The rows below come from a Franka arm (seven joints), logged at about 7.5 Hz.
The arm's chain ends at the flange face. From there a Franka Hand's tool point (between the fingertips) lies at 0.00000 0.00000 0.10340 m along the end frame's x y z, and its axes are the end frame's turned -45 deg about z.
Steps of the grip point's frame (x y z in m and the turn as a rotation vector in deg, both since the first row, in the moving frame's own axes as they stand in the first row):
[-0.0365, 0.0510, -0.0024, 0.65, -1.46, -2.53]
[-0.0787, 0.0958, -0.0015, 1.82, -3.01, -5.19]
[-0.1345, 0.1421, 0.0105, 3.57, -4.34, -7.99]
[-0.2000, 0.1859, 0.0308, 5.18, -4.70, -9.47]
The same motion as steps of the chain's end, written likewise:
[0.0129, 0.0608, -0.0024, -0.57, -1.49, -2.53]
[0.0182, 0.1216, -0.0013, -0.84, -3.42, -5.19]
[0.0154, 0.1939, 0.0110, -0.54, -5.59, -7.99]
[0.0026, 0.2724, 0.0316, 0.34, -6.99, -9.47]

